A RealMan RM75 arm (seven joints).
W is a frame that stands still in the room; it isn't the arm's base.
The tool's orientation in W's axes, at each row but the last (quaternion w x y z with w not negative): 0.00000, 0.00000, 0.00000, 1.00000; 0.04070, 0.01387, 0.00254, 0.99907; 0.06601, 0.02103, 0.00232, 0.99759; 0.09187, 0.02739, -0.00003, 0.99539; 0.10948, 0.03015, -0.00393, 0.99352; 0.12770, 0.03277, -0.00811, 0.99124; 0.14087, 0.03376, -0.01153, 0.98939; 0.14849, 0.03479, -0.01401, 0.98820; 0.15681, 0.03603, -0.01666, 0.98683; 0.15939, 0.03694, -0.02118, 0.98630
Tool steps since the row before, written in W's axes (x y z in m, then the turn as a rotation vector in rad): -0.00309, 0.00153, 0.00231, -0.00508, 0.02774, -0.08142; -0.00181, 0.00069, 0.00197, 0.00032, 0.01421, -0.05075; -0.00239, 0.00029, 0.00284, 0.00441, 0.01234, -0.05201; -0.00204, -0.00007, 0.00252, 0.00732, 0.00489, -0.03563; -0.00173, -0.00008, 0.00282, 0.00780, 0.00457, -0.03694; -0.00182, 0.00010, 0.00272, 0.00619, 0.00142, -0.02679; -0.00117, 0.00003, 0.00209, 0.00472, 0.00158, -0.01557; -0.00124, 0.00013, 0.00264, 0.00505, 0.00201, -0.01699; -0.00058, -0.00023, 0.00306, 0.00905, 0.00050, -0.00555; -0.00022, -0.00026, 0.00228, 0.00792, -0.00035, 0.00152
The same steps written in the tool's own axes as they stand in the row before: 0.00309, -0.00153, 0.00231, 0.00508, -0.02774, -0.08142; 0.00191, -0.00053, 0.00192, -0.00056, -0.01450, -0.05066; 0.00252, 0.00005, 0.00274, -0.00491, -0.01320, -0.05175; 0.00213, 0.00045, 0.00241, -0.00823, -0.00632, -0.03520; 0.00184, 0.00045, 0.00271, -0.00885, -0.00611, -0.03648; 0.00196, 0.00034, 0.00260, -0.00741, -0.00274, -0.02637; 0.00128, 0.00027, 0.00201, -0.00517, -0.00263, -0.01528; 0.00141, 0.00020, 0.00255, -0.00547, -0.00311, -0.01669; 0.00071, 0.00033, 0.00302, -0.00885, -0.00317, -0.00496; 0.00031, 0.00025, 0.00227, -0.00748, -0.00222, 0.00206
